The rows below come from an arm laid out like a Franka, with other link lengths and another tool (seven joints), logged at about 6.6 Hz.
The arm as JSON. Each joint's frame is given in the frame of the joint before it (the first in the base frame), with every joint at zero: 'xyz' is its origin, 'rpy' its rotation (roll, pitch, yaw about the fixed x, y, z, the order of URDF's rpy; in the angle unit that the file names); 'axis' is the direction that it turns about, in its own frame. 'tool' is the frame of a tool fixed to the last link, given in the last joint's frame.
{
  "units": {
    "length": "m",
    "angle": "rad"
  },
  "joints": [
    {
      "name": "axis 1",
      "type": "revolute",
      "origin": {
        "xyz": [
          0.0,
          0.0,
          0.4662
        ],
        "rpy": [
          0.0,
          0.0,
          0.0
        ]
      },
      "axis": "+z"
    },
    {
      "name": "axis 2",
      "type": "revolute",
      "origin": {
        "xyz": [
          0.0,
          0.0,
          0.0
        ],
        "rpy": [
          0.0,
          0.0,
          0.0
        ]
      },
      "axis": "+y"
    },
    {
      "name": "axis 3",
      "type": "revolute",
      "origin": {
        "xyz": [
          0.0,
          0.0,
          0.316
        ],
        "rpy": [
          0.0,
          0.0,
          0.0
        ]
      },
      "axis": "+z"
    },
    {
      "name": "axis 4",
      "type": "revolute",
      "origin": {
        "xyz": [
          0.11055,
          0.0,
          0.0
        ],
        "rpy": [
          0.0,
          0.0,
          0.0
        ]
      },
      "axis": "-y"
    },
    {
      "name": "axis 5",
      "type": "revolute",
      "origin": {
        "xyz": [
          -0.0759,
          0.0,
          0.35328
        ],
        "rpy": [
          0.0,
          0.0,
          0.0
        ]
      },
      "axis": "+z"
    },
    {
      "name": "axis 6",
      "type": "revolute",
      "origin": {
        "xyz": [
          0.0,
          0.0,
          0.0
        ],
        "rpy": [
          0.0,
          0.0,
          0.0
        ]
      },
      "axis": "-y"
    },
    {
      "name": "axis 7",
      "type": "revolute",
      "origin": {
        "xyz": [
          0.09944,
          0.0,
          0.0
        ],
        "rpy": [
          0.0,
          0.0,
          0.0
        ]
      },
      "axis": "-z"
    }
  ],
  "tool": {
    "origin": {
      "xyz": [
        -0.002,
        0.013,
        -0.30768
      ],
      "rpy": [
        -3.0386,
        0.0,
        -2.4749
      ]
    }
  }
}
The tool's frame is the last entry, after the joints.
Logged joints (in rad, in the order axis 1, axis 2, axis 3, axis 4, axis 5, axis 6, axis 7), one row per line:
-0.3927 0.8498 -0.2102 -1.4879 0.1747 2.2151 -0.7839
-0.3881 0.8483 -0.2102 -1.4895 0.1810 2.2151 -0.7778
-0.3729 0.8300 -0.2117 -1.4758 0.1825 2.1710 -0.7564
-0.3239 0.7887 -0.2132 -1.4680 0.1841 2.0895 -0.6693
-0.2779 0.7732 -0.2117 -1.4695 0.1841 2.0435 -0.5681
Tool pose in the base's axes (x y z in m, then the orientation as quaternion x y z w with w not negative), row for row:
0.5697 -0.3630 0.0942 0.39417 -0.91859 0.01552 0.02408
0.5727 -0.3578 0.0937 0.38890 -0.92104 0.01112 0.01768
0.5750 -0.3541 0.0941 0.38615 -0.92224 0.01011 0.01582
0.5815 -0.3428 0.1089 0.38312 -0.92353 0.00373 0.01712
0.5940 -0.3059 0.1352 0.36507 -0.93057 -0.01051 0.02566
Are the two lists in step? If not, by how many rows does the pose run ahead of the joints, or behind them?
The pose runs 1 row behind the joints: the pose in row i belongs to the joints in row i - 1.
